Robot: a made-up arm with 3 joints. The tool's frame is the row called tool.
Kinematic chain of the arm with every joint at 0, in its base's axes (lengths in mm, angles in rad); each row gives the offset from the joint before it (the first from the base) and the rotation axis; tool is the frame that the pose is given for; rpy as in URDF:
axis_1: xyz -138.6 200 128.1 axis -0.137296 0.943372 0.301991
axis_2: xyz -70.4 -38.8 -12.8 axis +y
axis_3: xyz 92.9 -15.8 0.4 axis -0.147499 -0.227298 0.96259
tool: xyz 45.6 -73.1 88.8 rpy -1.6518 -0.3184 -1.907
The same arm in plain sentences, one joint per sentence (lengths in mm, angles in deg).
The arm has three revolute joints in a row. What follows holds with every joint at zero, and every direction is one of the base frame's. The first joint lies 138.6 mm along -x and 200 mm along +y and 128.1 mm along +z from the base frame's origin and rotates about the direction (-0.137296, 0.943372, 0.301991). The second joint lies 70.4 mm along -x and 38.8 mm along -y and 12.8 mm along -z from the first joint and rotates about +y. The third joint lies 92.9 mm along +x and 15.8 mm along -y and 0.4 mm along +z from the second joint and rotates about the direction (-0.147499, -0.227298, 0.96259). The tool frame, which is the frame that the pose is given for, lies 45.6 mm along +x and 73.1 mm along -y and 88.8 mm along +z from the third joint; its axes are the base frame's turned by roll -94.64, pitch -18.24 and yaw -109.26 deg (as in URDF: about the fixed x, then y, then z).
